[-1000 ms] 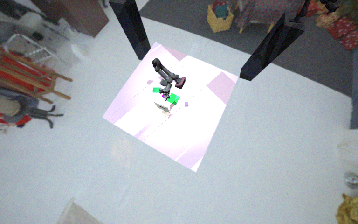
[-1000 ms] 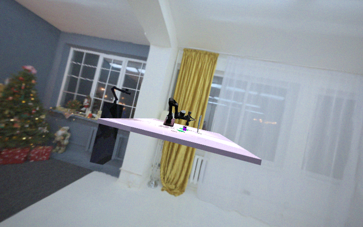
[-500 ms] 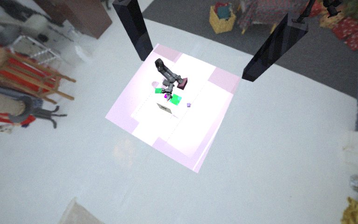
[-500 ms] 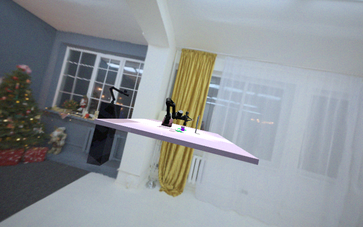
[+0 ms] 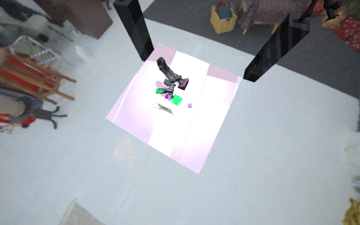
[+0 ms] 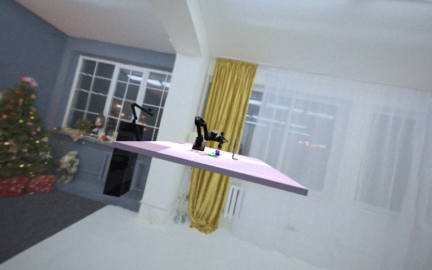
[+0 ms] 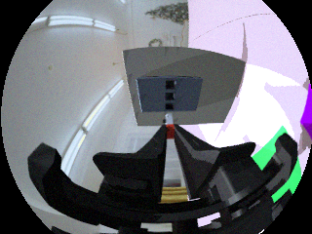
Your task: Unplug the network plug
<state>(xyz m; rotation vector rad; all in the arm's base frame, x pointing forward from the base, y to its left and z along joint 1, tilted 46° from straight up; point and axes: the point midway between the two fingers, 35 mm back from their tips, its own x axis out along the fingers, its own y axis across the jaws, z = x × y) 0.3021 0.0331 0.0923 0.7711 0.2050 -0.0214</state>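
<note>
Right now the green marked square is 17 cm below my gripper tip, 10 cm behind it and 4 cm to the left of it. Round my gripper tip: upright panel 9 cm ahead, 6 cm below, 1 cm to the right.
</note>
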